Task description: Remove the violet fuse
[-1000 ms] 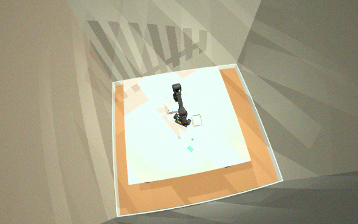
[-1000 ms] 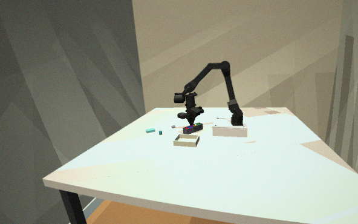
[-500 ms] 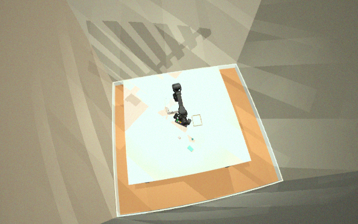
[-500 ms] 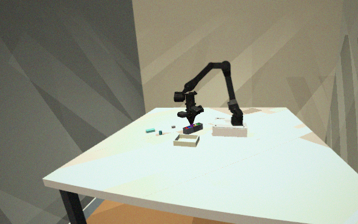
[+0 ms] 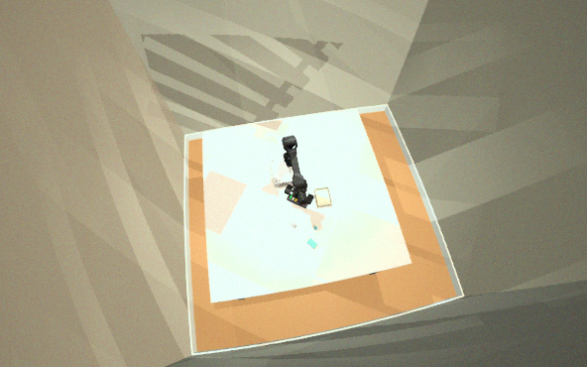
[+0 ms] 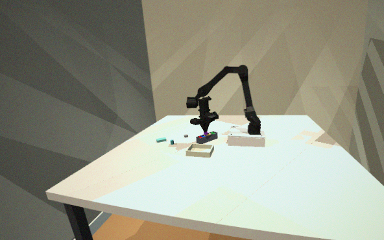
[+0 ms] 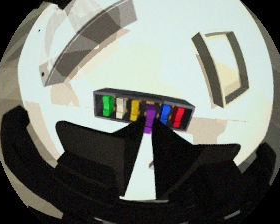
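My gripper tip is 170 mm to the right of the beige tray, 60 mm above it and 20 mm short of it. The rest, counted from my gripper tip: small teal cylinder 210 mm ahead, 50 mm below, 40 mm to the left; violet fuse 10 mm below; small grey cube 140 mm ahead, 90 mm to the right, 50 mm below.
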